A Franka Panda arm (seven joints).
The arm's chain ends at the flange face. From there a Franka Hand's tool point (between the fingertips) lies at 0.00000 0.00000 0.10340 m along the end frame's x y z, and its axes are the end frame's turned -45 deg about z.
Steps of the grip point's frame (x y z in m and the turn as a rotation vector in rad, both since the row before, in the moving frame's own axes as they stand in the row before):
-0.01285, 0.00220, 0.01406, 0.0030, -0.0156, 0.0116
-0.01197, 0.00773, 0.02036, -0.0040, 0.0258, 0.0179
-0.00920, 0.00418, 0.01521, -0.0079, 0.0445, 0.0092
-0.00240, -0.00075, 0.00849, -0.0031, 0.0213, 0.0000
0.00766, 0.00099, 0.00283, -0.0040, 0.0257, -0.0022
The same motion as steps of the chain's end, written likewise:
-0.00617, 0.00973, 0.01407, -0.0089, -0.0132, 0.0116
-0.00519, 0.01550, 0.02040, 0.0154, 0.0211, 0.0179
-0.00739, 0.01212, 0.01532, 0.0259, 0.0371, 0.0092
-0.00401, 0.00250, 0.00851, 0.0129, 0.0173, 0.0000
0.00395, -0.00313, 0.00286, 0.0153, 0.0210, -0.0022

